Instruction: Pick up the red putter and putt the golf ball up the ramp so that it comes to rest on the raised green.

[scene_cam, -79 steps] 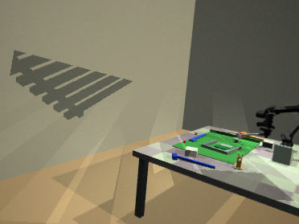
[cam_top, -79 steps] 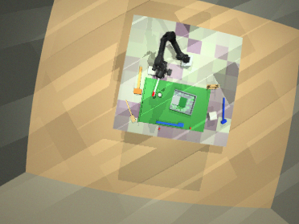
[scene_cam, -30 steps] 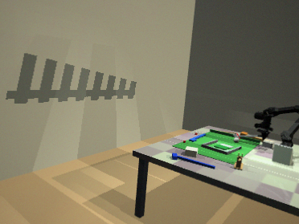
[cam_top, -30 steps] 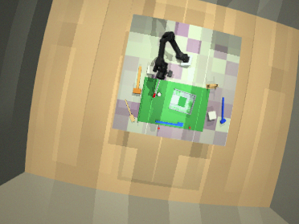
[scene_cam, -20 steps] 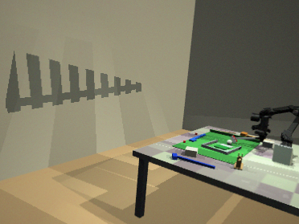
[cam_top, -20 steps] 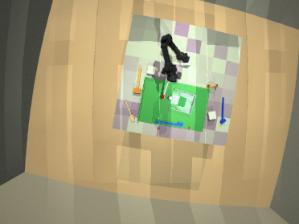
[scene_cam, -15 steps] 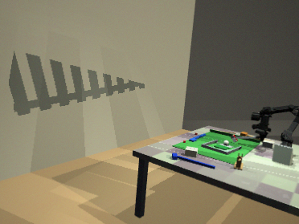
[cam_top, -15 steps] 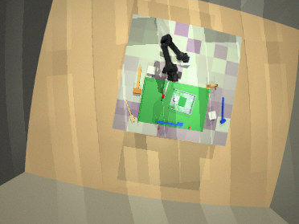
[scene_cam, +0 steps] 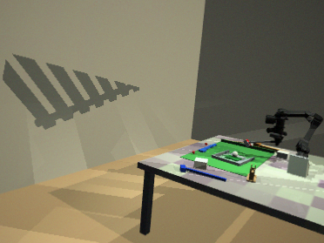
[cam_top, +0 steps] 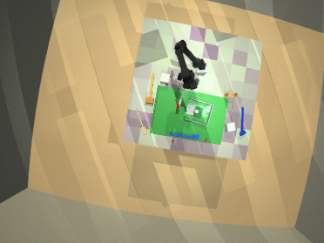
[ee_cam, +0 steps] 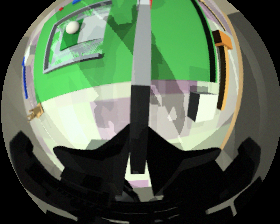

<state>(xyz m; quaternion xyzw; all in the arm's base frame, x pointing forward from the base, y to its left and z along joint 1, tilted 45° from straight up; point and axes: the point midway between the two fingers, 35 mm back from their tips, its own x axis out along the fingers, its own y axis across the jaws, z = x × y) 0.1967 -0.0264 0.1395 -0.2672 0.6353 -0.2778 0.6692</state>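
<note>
Right now my gripper tip is 12 cm short of the red putter. The rest, counted from my gripper tip: white golf ball: 23 cm ahead, 19 cm to the left, 9 cm below; blue putter: 20 cm ahead, 70 cm to the left, 11 cm below.
</note>
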